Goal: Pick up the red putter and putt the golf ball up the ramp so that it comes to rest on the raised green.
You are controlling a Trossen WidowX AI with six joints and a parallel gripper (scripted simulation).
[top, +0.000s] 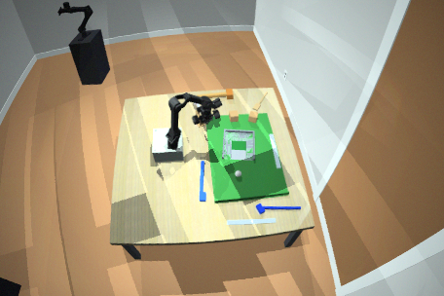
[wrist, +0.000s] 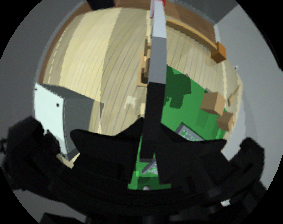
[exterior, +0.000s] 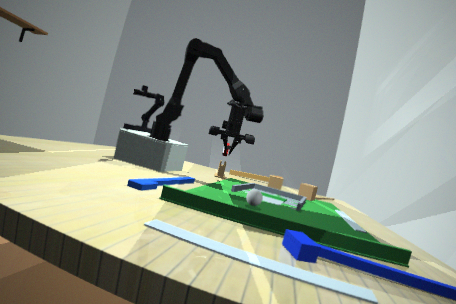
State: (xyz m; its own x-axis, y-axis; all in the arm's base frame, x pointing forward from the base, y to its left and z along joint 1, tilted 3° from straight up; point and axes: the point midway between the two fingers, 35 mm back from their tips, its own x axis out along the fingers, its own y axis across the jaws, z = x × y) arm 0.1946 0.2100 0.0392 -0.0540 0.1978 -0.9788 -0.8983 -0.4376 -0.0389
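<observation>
Right now the red putter is 100 mm to the left of my gripper tip, 50 mm behind it and 30 mm above it. The rest, counted from my gripper tip: white golf ball: 340 mm to the right, 250 mm ahead, 80 mm below; then green mat: 280 mm ahead, 150 mm to the right, 110 mm below.
</observation>
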